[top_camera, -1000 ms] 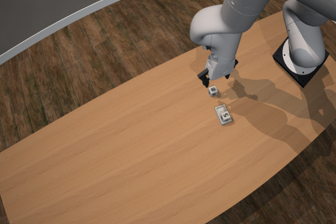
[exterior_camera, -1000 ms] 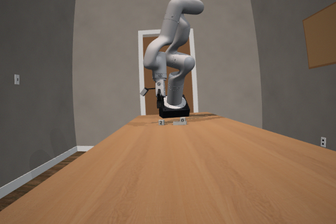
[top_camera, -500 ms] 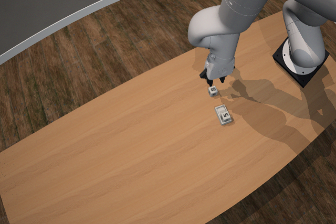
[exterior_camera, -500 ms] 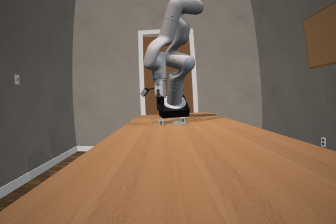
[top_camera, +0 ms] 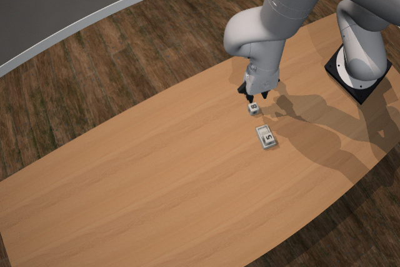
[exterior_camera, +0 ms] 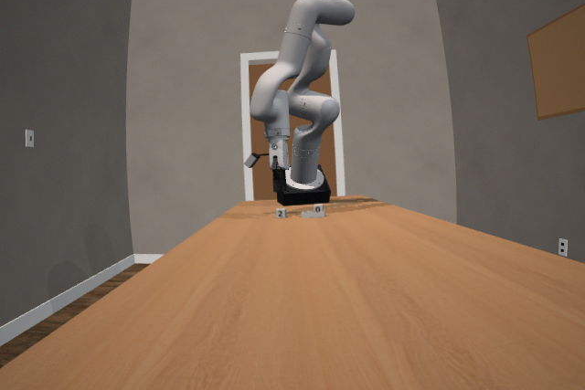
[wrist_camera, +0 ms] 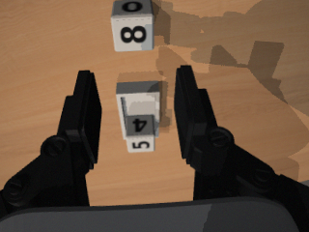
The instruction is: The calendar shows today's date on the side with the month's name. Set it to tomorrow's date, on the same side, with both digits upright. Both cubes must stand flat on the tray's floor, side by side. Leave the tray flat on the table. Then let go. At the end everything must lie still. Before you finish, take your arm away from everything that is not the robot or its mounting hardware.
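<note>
Right now the white digit cube is 90 mm below my hand. From my hand the other things lie so: calendar tray (40 mm ahead, 100 mm to the left, 100 mm below).
</note>
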